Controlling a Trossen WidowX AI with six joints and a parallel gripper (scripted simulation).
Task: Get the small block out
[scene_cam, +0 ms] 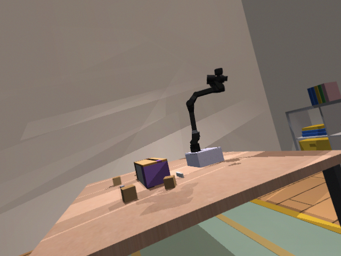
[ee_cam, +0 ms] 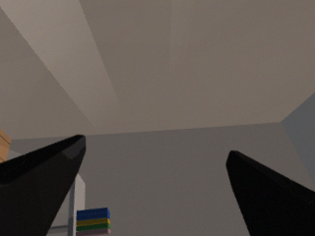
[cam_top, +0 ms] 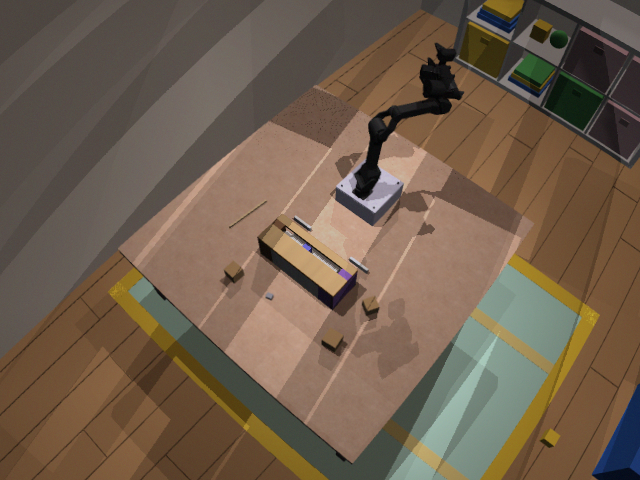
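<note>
The tan-topped box is 71 cm ahead of my gripper tip, 5 cm to the left of it and 57 cm below it. Also, from my gripper tip: thin stick: 73 cm ahead, 31 cm to the right, 63 cm below; then grey piece: 94 cm ahead, 3 cm to the left, 62 cm below; then blue block: 72 cm ahead, 3 cm to the left, 55 cm below.
</note>
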